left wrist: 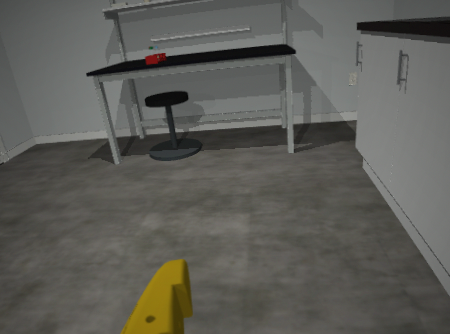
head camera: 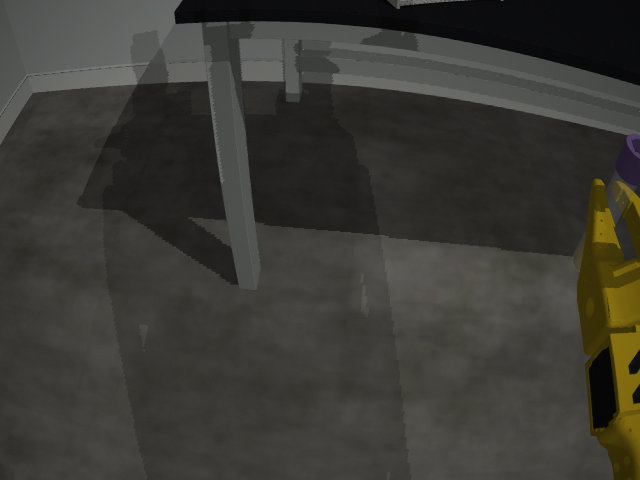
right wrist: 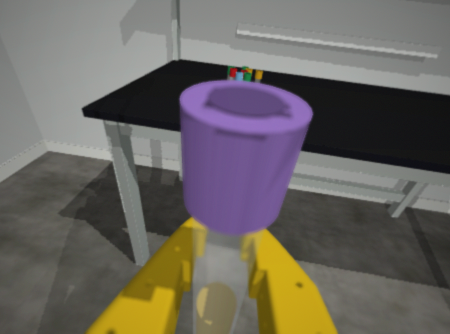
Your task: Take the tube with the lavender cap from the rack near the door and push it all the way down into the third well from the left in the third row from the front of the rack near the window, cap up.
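Frame: origin at the left arm's base, x ahead, y left, z up, level; millimetres.
Where they show: left hand, its tool point: (left wrist: 188,280); right hand, its tool point: (head camera: 601,187) (right wrist: 206,231).
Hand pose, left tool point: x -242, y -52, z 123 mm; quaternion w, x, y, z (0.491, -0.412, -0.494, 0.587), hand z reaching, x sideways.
Things, the pixels of their top centre, and the offset from my left tool point. "spot": a spot on its surface instead.
- lavender-capped tube, centre of its top: (right wrist: 249,93) dx +482, dy -253, dz +102 mm
- white object, a spot on its surface: (head camera: 449,1) spot: dx +1026, dy -244, dz -131 mm
The lavender-capped tube (head camera: 627,161) (right wrist: 242,170) is upright with its cap uppermost, leaning slightly in the head view. My right gripper (head camera: 608,193) (right wrist: 225,240) is shut on its clear body just below the cap. The tube is held in the air, in front of the dark table. My left gripper shows one notched jaw in the left wrist view, so it is fully open. A cluster of coloured caps (right wrist: 245,74) stands on the table beyond the lavender cap; their rack and its wells are hidden. A small red object (left wrist: 155,59) lies on the table; its details are too small to tell.
The black-topped table (head camera: 310,14) (left wrist: 225,57) (right wrist: 140,95) has pale legs. Part of a white object (head camera: 449,2) shows on it at the head view's top edge. A round stool (left wrist: 166,98) stands at the table. A white cabinet (left wrist: 385,110) is at the left wrist view's right.
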